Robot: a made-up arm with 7 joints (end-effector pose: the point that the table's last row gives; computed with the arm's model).
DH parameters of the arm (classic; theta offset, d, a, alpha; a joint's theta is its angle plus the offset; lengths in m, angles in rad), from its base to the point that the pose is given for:
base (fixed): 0 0.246 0.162 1.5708
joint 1: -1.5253 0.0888 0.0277 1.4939
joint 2: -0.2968 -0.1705 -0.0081 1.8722
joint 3: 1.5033 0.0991 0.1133 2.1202
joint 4: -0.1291 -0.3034 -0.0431 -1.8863
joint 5: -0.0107 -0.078 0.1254 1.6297
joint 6: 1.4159 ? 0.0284 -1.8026
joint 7: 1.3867 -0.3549 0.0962 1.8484
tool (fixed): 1.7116 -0.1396 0 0
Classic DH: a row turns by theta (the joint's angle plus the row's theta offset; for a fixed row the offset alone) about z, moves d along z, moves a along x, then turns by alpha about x.
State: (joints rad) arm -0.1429 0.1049 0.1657 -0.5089 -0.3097 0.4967 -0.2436
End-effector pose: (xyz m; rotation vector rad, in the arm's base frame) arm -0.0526 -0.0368 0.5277 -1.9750 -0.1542 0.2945
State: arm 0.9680 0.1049 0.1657 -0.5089 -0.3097 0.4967 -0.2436
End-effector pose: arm -0.1857 -0.0368 0.1787 -1.9291 -0.8492 -0.8325
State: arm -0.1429 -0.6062 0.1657 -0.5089 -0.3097 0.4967 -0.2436
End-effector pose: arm -0.0393 -0.2407 0.5026 -1.2691 -0.1312 0.2097
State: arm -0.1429 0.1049 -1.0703 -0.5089 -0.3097 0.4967 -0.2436
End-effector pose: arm -0.0779 0.0642 -0.0406 -2.1957 -0.6849 -1.0638
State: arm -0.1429 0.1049 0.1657 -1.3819 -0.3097 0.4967 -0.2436
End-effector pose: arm 0.1885 -0.2626 0.5278 -1.5183 -0.7486 0.9950
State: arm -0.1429 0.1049 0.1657 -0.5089 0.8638 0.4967 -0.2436
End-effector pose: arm 0.2526 0.0227 0.9391 -1.9451 0.4793 1.5399
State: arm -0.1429 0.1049 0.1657 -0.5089 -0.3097 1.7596 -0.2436
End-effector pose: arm 0.1143 0.3350 0.5182 -1.8550 1.1256 -0.4794
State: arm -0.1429 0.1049 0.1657 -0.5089 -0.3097 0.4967 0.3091
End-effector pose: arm -0.0432 -0.0967 0.4610 -1.4242 -0.2459 0.2769
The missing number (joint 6, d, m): 0.0927
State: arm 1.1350 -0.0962 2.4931 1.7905 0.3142 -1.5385 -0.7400
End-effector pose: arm 0.1997 -0.0057 1.0046 -2.0115 -0.5380 1.5455
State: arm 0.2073 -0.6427 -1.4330 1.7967 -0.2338 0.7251 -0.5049
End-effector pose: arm 0.3554 0.1756 0.7082 0.9644 1.6525 -1.5315
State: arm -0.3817 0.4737 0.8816 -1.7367 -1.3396 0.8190 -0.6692
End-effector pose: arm 0.2027 0.0283 0.4904 -1.2167 0.2741 0.9044
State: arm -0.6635 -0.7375 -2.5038 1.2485 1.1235 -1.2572 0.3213
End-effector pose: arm 0.3684 0.3405 -0.2322 -1.4106 -1.2079 -1.2915
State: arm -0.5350 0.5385 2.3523 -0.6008 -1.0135 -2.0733 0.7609
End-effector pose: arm 0.1930 0.0563 -0.2482 1.3728 -0.5948 0.6563
